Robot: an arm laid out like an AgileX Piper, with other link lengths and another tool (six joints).
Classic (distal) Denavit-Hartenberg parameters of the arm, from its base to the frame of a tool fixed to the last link. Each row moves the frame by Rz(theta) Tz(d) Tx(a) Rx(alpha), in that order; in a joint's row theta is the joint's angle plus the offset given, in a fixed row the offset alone. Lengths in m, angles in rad.
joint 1: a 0  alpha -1.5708  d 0.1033  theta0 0
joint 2: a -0.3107  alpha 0  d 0  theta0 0.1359
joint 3: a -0.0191  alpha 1.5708  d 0  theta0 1.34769
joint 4: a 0  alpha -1.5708  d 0.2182  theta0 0
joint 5: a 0  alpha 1.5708  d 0  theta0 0
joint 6: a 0.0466  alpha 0  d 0  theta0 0.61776
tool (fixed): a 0  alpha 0  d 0.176  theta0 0.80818
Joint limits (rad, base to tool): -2.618..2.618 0..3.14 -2.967..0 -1.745..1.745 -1.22..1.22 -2.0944..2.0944
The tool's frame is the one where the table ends.
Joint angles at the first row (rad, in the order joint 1, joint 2, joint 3, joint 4, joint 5, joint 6):
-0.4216 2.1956 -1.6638 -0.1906 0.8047 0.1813
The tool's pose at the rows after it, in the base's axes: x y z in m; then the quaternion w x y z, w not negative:
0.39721 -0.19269 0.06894 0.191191 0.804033 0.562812 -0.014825
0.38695 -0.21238 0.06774 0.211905 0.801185 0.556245 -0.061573
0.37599 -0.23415 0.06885 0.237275 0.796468 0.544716 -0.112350
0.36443 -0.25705 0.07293 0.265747 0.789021 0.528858 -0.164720
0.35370 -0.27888 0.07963 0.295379 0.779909 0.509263 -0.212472
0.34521 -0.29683 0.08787 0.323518 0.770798 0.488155 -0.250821
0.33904 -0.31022 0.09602 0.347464 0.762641 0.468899 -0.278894
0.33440 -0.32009 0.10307 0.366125 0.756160 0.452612 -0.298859
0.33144 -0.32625 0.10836 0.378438 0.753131 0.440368 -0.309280
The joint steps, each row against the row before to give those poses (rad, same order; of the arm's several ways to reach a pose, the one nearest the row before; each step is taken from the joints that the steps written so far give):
-0.0064 0.0059 -0.0010 -0.1079 0.0176 0.0559
-0.0088 0.0067 0.0008 -0.1319 0.0215 0.0728
-0.0095 0.0068 0.0016 -0.1462 0.0272 0.0853
-0.0111 0.0063 0.0021 -0.1509 0.0346 0.0887
-0.0122 0.0051 0.0021 -0.1411 0.0370 0.0855
-0.0103 0.0028 0.0019 -0.1187 0.0357 0.0769
-0.0077 0.0009 0.0015 -0.0914 0.0308 0.0623
-0.0066 0.0001 0.0007 -0.0666 0.0250 0.0469
-0.0055 -0.0020 0.0001 -0.0386 0.0151 0.0305

